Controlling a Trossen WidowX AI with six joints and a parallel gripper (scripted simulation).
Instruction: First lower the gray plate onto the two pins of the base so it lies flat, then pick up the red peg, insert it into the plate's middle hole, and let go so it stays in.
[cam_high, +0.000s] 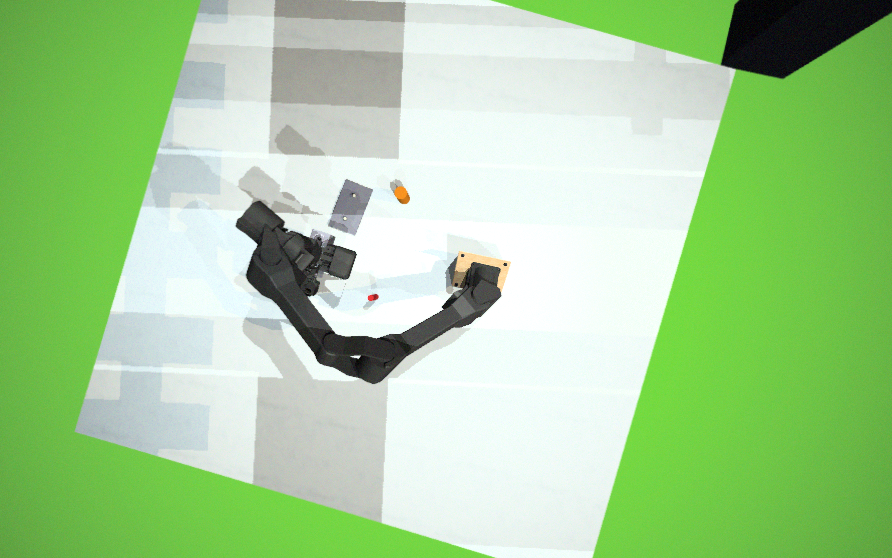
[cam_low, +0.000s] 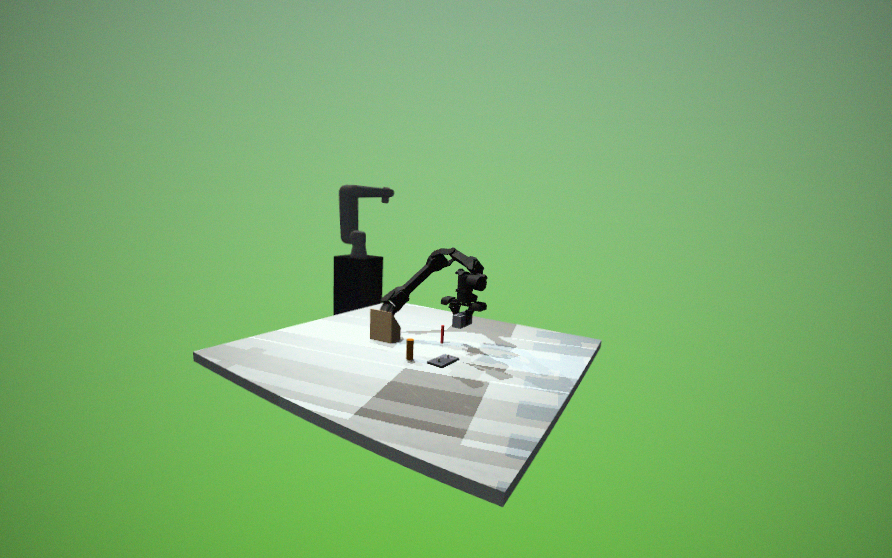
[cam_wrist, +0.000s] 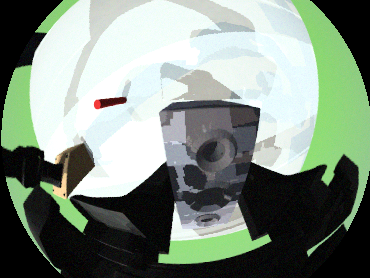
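Now: gripper tip 130 mm to the left of the dark base, 120 mm above it and 20 mm past it. Also, from my gripper tip: red peg: 120 mm behind, 90 mm below, 70 mm to the left; orange cylinder: 180 mm to the right, 140 mm behind, 90 mm below; gray plate: 30 mm above.
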